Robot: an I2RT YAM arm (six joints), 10 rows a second.
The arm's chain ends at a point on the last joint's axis. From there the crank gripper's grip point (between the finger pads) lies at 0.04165 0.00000 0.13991 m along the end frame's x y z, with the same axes.
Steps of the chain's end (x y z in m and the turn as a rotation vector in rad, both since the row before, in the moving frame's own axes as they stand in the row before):
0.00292, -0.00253, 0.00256, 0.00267, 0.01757, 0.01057
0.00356, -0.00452, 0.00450, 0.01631, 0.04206, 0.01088
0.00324, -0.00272, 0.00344, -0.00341, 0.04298, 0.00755
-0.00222, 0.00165, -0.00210, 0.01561, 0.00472, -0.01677
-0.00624, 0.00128, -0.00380, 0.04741, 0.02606, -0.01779
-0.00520, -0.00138, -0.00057, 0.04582, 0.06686, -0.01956
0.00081, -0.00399, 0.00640, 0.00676, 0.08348, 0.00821
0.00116, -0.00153, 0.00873, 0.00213, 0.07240, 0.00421
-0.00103, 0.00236, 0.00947, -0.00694, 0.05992, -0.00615
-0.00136, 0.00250, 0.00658, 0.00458, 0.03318, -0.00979
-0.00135, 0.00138, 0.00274, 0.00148, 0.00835, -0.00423
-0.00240, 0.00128, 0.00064, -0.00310, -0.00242, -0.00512
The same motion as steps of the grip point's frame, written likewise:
0.00537, -0.00245, 0.00181, 0.00267, 0.01757, 0.01057
0.00942, -0.00630, 0.00261, 0.01631, 0.04206, 0.01088
0.00921, -0.00191, 0.00152, -0.00341, 0.04298, 0.00755
-0.00158, -0.00124, -0.00232, 0.01561, 0.00472, -0.01677
-0.00268, -0.00610, -0.00511, 0.04741, 0.02606, -0.01779
0.00398, -0.00862, -0.00383, 0.04582, 0.06686, -0.01956
0.01233, -0.00453, 0.00244, 0.00676, 0.08348, 0.00821
0.01117, -0.00163, 0.00535, 0.00213, 0.07240, 0.00421
0.00728, 0.00304, 0.00672, -0.00694, 0.05992, -0.00615
0.00325, 0.00143, 0.00512, 0.00458, 0.03318, -0.00979
-0.00018, 0.00099, 0.00239, 0.00148, 0.00835, -0.00423
-0.00274, 0.00150, 0.00074, -0.00310, -0.00242, -0.00512

